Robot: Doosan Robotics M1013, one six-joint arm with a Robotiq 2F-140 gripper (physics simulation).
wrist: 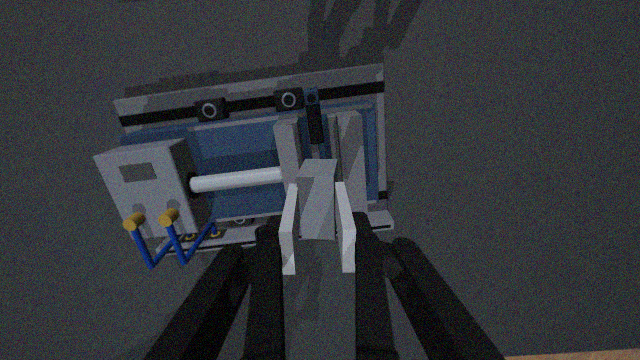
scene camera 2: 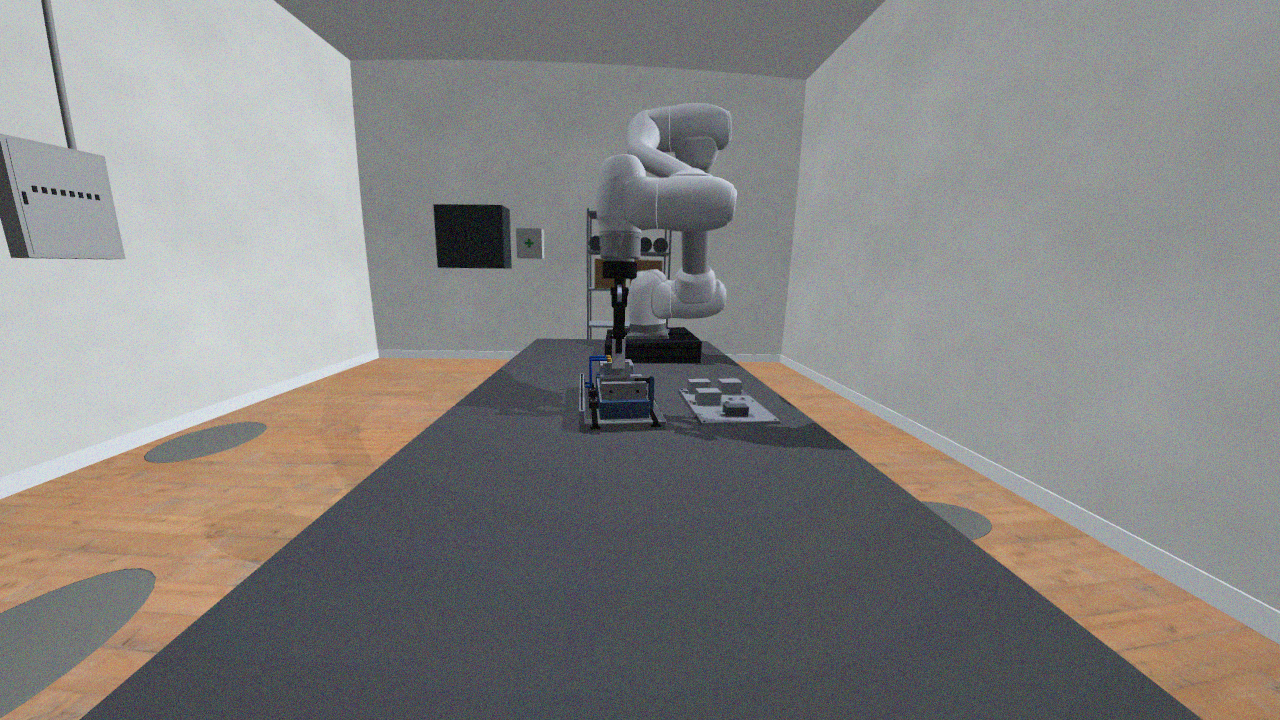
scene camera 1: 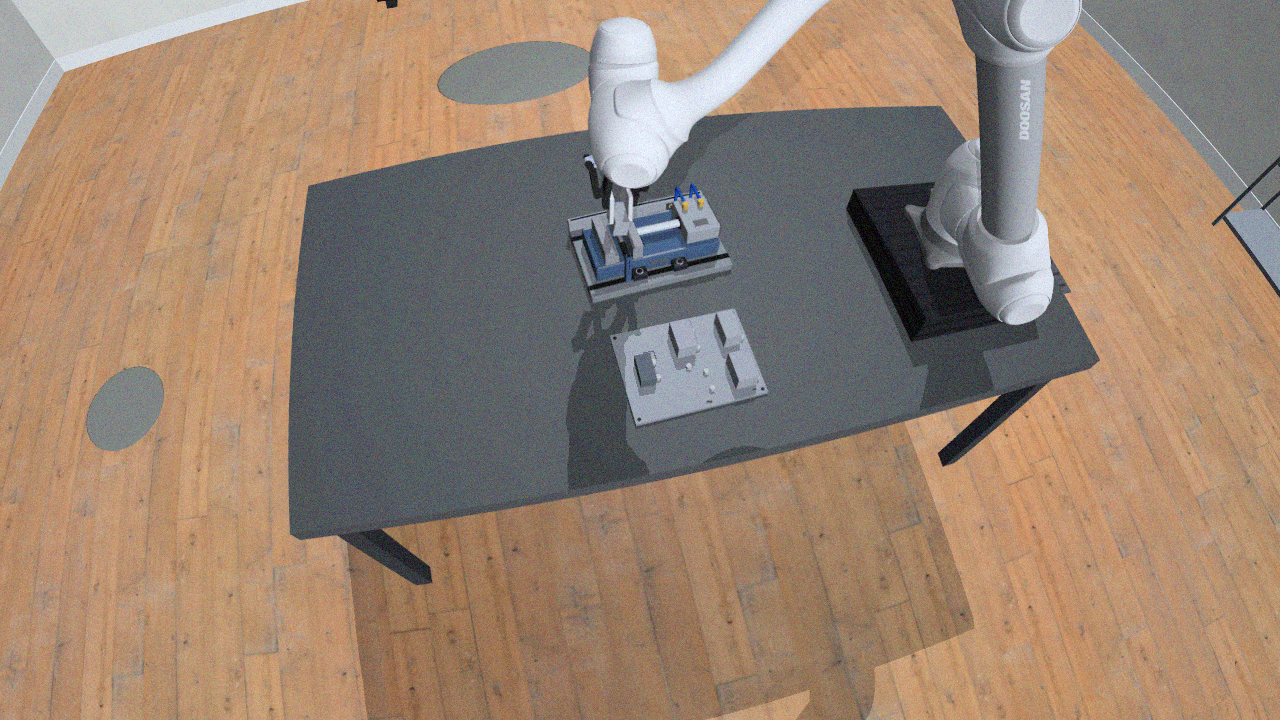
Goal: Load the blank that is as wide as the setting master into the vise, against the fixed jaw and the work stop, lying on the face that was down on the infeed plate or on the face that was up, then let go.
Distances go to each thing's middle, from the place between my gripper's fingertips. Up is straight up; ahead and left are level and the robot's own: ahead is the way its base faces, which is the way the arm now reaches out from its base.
Now: the work stop arm [wrist: 313, 111] 1 cm behind my hand, 6 cm to the left of it and 7 cm below it. The rest, counted from my hand: actuator block [scene camera 1: 690, 233] (16 cm behind, 3 cm to the right, 5 cm below); infeed plate [scene camera 1: 680, 391] (12 cm behind, 27 cm to the left, 12 cm below).
